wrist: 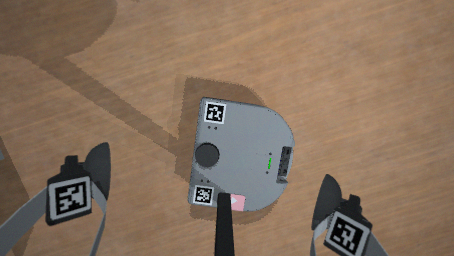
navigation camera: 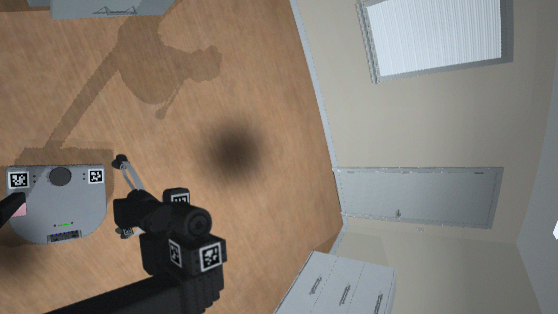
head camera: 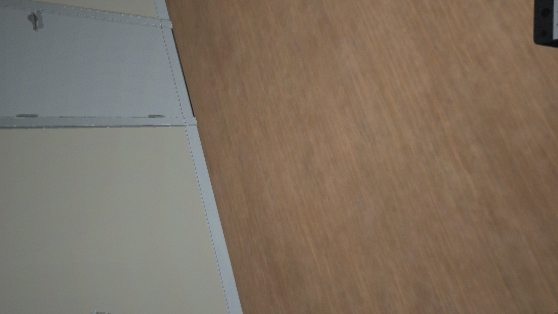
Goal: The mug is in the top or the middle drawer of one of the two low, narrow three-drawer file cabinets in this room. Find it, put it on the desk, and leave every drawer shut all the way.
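Note:
My gripper (navigation camera: 122, 196) (wrist: 215, 177) is open, its two fingers wide apart with nothing between them. It hangs above the floor beside my base. In the navigation view, a pale grey cabinet (navigation camera: 332, 272) at the bottom right shows three drawer fronts with handles, all flush. Part of another pale grey drawer unit (navigation camera: 75, 10) with a handle is cut off at the top left; how far its drawer stands out cannot be told. The mug and the desk do not show in these views.
My base (navigation camera: 75, 200) (wrist: 245, 145) stands on the wood floor (head camera: 375, 175). A grey door (head camera: 100, 70) (navigation camera: 420, 195) is in the wall (head camera: 100, 200). A window (navigation camera: 435, 37) is at the top right. A black part of my arm (head camera: 544, 22) shows at the head view's right edge.

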